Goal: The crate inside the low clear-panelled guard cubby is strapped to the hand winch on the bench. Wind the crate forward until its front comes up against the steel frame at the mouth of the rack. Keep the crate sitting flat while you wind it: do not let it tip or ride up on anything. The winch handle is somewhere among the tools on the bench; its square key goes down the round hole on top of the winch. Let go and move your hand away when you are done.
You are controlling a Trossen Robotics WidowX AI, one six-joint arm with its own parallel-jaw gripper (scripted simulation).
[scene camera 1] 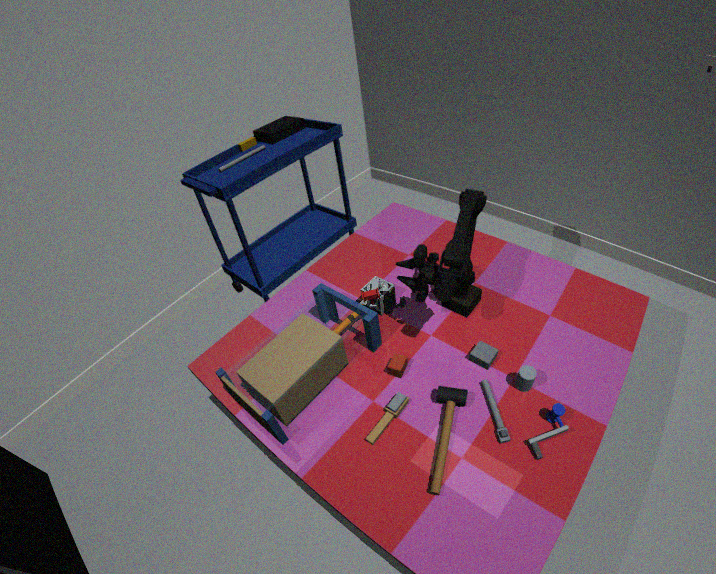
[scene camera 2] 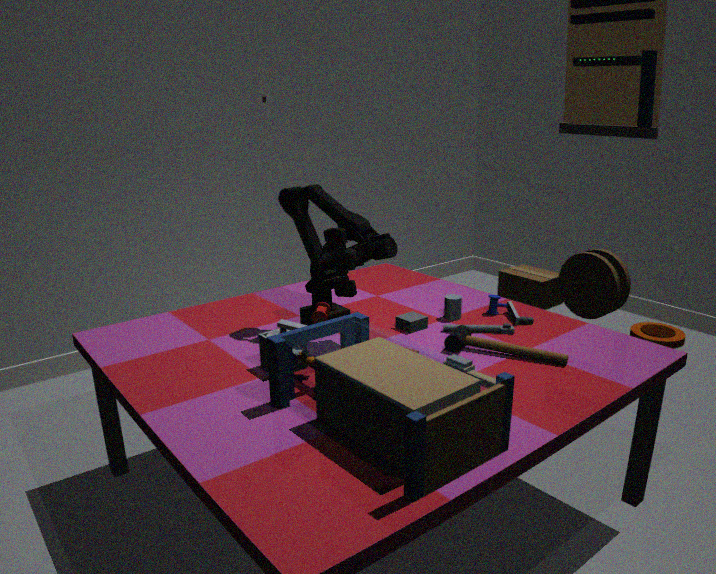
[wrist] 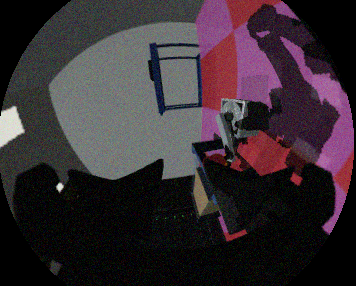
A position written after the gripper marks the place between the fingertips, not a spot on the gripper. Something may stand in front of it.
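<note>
There's a hammer [scene camera 2: 461,335], and scene camera 1 gives you the hammer [scene camera 1: 451,396] too, but in the wrist view it's out of frame. A grey winch [wrist: 247,120] is there as well. As for the gripper [scene camera 2: 321,272], you'd also find the gripper [scene camera 1: 396,270] in another view, and the wrist view has the gripper [wrist: 184,162] too.
</note>
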